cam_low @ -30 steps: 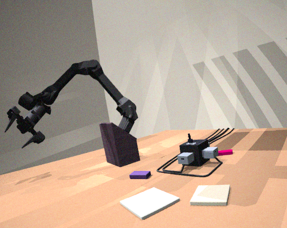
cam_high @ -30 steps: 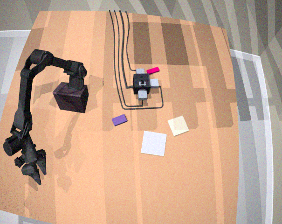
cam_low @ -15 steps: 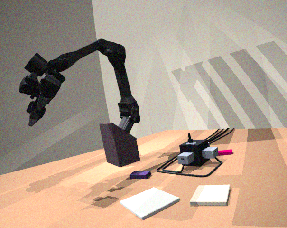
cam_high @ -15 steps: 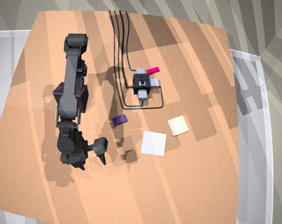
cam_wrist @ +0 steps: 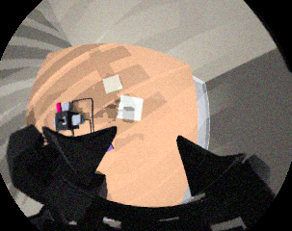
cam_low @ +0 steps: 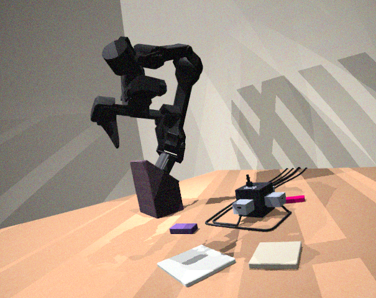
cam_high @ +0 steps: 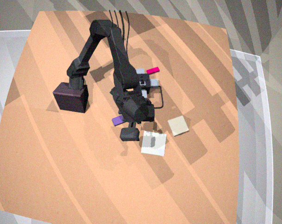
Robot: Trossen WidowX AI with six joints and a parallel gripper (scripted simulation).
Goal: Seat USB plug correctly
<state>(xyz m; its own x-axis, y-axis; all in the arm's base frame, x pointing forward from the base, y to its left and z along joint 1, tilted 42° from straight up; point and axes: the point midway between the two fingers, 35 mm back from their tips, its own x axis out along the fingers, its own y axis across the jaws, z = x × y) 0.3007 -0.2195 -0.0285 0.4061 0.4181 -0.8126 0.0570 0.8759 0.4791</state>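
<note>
My gripper tip is now 1 cm past the grey USB plug, 29 cm to the right of it and 14 cm above it. Also, from my gripper tip: purple block 9 cm behind, 11 cm to the left, 22 cm below; then white tile 8 cm ahead, 2 cm to the left, 23 cm below; then beige tile 19 cm ahead, 13 cm to the left, 22 cm below.
</note>
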